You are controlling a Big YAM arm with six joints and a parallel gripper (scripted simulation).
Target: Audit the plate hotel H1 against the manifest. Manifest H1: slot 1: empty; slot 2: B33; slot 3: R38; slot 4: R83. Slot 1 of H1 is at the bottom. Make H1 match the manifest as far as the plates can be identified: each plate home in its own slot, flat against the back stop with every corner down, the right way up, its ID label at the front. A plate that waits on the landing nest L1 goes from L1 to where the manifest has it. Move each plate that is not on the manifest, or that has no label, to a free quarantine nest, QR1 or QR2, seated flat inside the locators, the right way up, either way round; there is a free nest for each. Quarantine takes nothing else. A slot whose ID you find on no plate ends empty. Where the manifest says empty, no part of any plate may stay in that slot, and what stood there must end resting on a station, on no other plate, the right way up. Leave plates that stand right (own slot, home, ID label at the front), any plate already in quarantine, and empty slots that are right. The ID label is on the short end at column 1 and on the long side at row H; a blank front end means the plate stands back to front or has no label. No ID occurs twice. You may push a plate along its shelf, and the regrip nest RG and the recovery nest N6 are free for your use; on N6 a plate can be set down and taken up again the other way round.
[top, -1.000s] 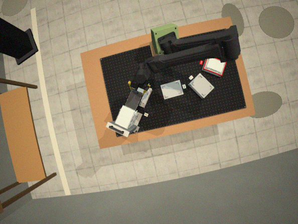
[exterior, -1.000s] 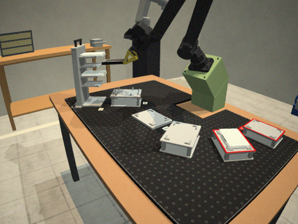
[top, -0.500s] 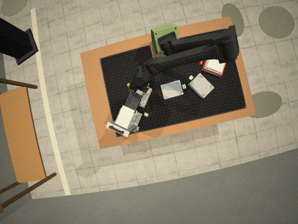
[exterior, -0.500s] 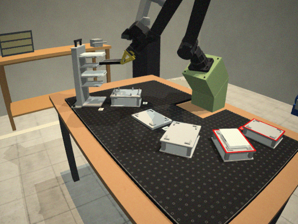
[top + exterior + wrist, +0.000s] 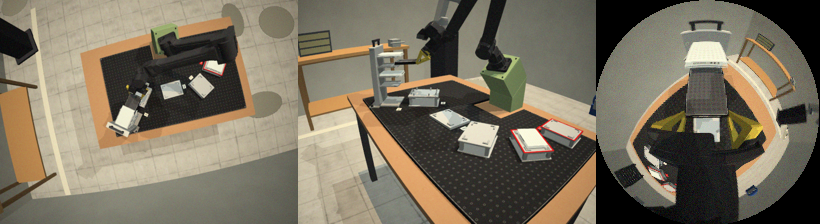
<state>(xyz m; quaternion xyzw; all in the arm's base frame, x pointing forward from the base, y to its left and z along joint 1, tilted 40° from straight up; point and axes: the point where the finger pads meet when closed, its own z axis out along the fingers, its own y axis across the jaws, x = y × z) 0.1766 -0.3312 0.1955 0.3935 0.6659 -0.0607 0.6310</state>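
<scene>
The dark plate is 40 mm ahead of my hand and 50 mm to the right of it. Round my hand: flat nest (50 mm ahead, 260 mm to the left, 230 mm below); then plate hotel H1 (150 mm ahead, 180 mm to the right, 80 mm below); then N6 tag (70 mm ahead, 370 mm to the left, 240 mm below).
</scene>
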